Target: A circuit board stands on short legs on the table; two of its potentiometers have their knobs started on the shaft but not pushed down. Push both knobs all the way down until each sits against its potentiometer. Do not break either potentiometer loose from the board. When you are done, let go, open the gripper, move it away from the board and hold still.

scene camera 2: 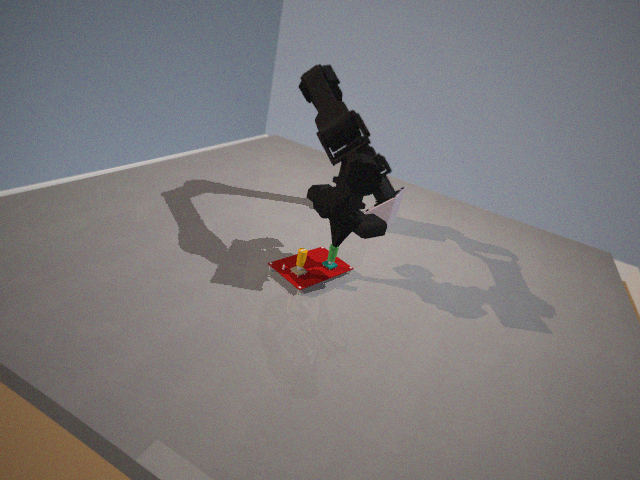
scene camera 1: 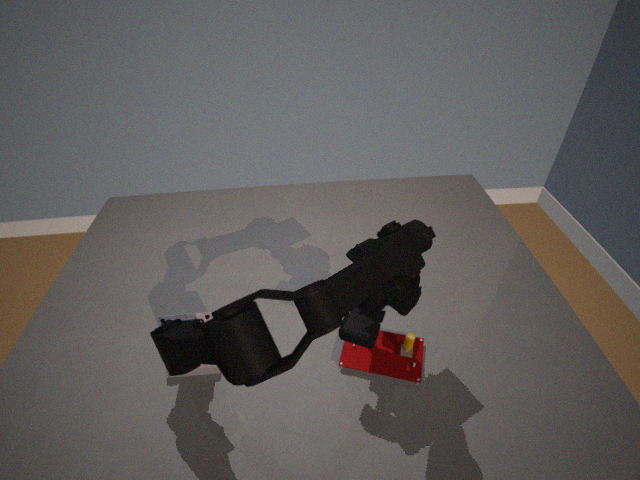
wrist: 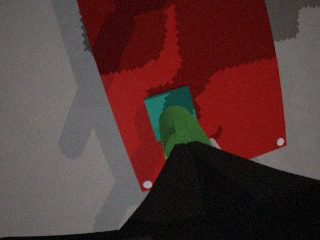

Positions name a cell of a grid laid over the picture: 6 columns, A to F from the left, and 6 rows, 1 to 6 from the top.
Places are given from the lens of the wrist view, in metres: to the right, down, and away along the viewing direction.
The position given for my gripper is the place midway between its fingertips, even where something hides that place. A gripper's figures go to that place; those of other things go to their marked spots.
my gripper (wrist: D4): 0.01, 0.01, 0.10
green knob (wrist: D4): 0.01, 0.00, 0.09
